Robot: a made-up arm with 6 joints.
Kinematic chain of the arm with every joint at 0, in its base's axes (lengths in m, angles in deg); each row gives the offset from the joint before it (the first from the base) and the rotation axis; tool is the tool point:
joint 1: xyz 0 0 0.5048 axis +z
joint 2: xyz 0 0 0 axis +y
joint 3: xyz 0 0 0.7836 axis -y
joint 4: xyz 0 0 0 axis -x
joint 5: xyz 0.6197 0 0 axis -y
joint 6: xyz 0 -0.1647 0 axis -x
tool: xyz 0 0 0
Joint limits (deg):
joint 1: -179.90..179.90
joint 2: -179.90..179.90
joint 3: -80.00..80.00
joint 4: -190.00..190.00
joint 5: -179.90..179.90
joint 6: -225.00..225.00
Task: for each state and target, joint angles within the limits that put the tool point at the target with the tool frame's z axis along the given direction. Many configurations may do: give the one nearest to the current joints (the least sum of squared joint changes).
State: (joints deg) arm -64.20 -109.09 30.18 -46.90 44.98 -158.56
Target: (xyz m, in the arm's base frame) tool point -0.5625 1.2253 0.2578 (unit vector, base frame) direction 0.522 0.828 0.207
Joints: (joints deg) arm -68.32 -114.39 72.23 -64.80 33.43 -185.19
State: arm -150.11 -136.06 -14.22 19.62 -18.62 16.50
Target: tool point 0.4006 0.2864 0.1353 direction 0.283 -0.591 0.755
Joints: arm -153.41 -179.79 -53.59 62.20 -58.64 45.10
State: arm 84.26 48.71 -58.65 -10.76 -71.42 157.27
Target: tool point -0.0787 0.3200 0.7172 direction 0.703 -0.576 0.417
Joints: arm 133.80 3.10 -63.54 -0.99 -48.24 186.90
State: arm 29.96 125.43 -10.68 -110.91 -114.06 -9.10
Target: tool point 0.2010 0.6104 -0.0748 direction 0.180 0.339 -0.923
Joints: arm 62.49 87.40 -4.51 -129.02 -105.86 18.91
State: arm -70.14 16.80 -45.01 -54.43 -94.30 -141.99
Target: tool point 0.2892 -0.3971 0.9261 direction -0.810 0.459 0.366
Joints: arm -42.03 -2.87 -25.84 -52.01 -98.58 -172.08
